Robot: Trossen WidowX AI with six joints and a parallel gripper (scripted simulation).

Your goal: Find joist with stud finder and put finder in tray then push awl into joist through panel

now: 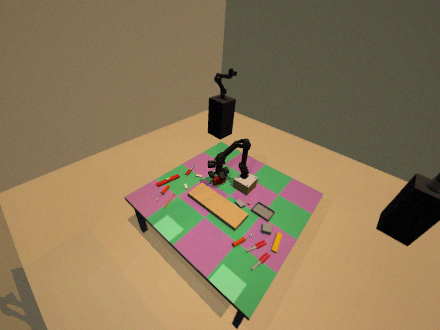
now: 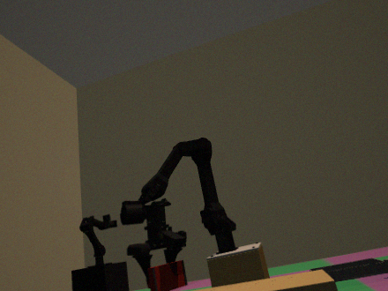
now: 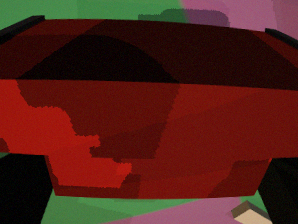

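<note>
Right now my gripper tip is 1 cm short of the stud finder and 1 cm to the left of it. The rest, counted from my gripper tip: orange pencil (45 cm ahead, 14 cm to the right, 7 cm below); awl (3 cm ahead, 6 cm to the right, 7 cm below); grey tray (4 cm behind, 50 cm to the left, 6 cm below).
</note>
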